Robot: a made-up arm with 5 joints.
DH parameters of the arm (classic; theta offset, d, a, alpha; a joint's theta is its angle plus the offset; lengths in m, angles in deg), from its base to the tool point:
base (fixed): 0 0 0.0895 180
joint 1: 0 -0.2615 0.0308 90
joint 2: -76.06 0 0.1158 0
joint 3: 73.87 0 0.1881 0
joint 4: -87.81 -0.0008 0 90
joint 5: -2.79 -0.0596 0 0
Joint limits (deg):
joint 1: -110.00..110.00
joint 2: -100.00..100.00
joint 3: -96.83..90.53
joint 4: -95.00..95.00
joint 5: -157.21..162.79
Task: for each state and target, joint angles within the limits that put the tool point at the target. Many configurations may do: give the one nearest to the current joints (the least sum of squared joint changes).
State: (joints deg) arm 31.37 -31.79 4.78 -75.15 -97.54
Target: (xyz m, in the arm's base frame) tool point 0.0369 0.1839 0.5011
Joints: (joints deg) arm 74.28 -73.95 -33.21 -68.75 -97.54
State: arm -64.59 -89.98 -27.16 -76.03 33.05
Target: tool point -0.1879 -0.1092 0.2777
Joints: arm -21.33 -100.00 -60.14 -74.88 33.05
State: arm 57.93 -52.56 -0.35 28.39 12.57
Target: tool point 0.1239 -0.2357 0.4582
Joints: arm 81.50 -24.45 0.55 23.80 12.57
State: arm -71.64 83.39 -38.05 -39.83 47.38
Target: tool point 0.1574 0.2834 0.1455
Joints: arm -76.68 55.44 7.11 -69.03 47.38
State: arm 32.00 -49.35 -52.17 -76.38 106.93
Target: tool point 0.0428 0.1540 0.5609
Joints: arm 73.42 -49.43 -61.69 -35.97 106.93
